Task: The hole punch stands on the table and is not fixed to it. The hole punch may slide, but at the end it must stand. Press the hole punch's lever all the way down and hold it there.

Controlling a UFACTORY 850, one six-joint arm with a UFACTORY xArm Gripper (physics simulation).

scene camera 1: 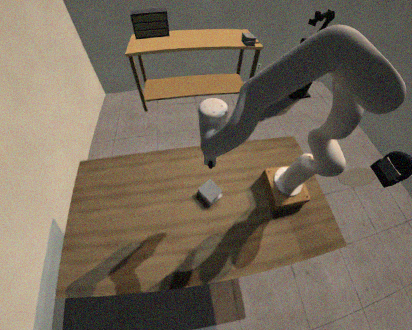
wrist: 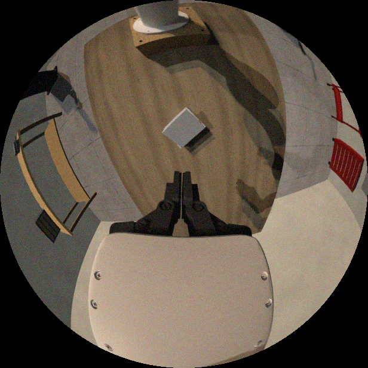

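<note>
The hole punch (scene camera 1: pixel 209 192) (wrist: pixel 184 128) stands on the wooden table (scene camera 1: pixel 125 185) (wrist: pixel 125 100), near its middle. It is a small block with a flat grey top, darker on one side, with a light edge showing. The grey top is probably its lever; how far down it sits cannot be told. My gripper (scene camera 1: pixel 210 164) (wrist: pixel 181 182) is shut and empty, with its black fingers together. It is high above the table and apart from the hole punch. In the wrist view the hole punch lies beyond the fingertips.
The arm's wooden base block (scene camera 1: pixel 291 202) (wrist: pixel 172 41) stands on the table, beyond the hole punch in the wrist view. A wooden shelf table (scene camera 1: pixel 195 40) (wrist: pixel 37 192) stands on the floor away from the table. A pale wall (scene camera 1: pixel 40 125) rises beside the table's left end.
</note>
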